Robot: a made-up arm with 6 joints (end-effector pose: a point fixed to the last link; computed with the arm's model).
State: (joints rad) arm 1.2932 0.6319 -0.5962 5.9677 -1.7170 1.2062
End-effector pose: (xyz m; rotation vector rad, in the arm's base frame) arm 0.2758 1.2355 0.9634 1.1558 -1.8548 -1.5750
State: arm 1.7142 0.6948 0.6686 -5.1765 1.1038 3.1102
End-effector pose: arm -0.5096 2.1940 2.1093 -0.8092 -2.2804 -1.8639
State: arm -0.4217 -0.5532 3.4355 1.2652 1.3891 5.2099
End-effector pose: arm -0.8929 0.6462 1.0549 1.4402 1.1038 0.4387
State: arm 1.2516 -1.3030 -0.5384 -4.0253 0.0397 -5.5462
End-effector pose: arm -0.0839 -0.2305 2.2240 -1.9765 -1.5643 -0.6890
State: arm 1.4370 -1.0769 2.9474 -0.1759 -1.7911 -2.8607
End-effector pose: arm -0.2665 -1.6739 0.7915 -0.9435 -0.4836 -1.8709
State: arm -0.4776 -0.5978 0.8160 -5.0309 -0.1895 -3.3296
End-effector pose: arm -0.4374 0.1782 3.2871 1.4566 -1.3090 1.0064
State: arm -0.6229 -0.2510 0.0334 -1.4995 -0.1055 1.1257
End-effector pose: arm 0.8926 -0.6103 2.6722 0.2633 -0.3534 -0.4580
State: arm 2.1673 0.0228 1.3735 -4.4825 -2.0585 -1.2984
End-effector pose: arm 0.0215 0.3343 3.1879 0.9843 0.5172 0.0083
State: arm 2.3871 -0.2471 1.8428 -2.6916 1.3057 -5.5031
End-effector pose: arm 0.5200 -0.3511 3.1921 -1.8434 -1.9138 -1.1362
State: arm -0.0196 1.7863 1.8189 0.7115 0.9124 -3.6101
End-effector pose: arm 2.7232 0.0701 0.9032 2.5982 0.6869 1.1109
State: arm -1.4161 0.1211 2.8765 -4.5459 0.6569 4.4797
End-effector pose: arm 0.0140 0.8446 2.5789 -2.2574 -1.3595 -0.2442
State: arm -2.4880 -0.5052 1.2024 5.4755 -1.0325 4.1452
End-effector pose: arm 0.5682 0.2484 3.2269 1.0394 -1.6514 -0.4398
